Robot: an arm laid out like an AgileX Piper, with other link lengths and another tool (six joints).
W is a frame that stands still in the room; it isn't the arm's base.
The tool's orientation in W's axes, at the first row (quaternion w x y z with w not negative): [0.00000, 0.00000, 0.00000, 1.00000]
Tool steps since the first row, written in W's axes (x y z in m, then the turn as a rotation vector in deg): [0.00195, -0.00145, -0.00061, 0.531, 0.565, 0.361]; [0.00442, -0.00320, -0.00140, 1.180, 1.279, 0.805]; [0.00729, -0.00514, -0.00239, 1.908, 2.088, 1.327]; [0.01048, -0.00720, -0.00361, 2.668, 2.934, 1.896]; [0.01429, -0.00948, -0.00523, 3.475, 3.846, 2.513]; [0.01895, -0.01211, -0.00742, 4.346, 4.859, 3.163]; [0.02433, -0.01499, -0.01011, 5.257, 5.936, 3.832]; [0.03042, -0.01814, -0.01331, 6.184, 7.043, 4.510]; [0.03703, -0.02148, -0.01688, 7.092, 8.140, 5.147]
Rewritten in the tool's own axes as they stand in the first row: [-0.00195, 0.00145, -0.00061, -0.531, -0.565, 0.361]; [-0.00442, 0.00320, -0.00140, -1.180, -1.279, 0.805]; [-0.00729, 0.00514, -0.00239, -1.908, -2.088, 1.327]; [-0.01048, 0.00720, -0.00361, -2.668, -2.934, 1.896]; [-0.01429, 0.00948, -0.00523, -3.475, -3.846, 2.513]; [-0.01895, 0.01211, -0.00742, -4.346, -4.859, 3.163]; [-0.02433, 0.01499, -0.01011, -5.257, -5.936, 3.832]; [-0.03042, 0.01814, -0.01331, -6.184, -7.043, 4.510]; [-0.03703, 0.02148, -0.01688, -7.092, -8.140, 5.147]
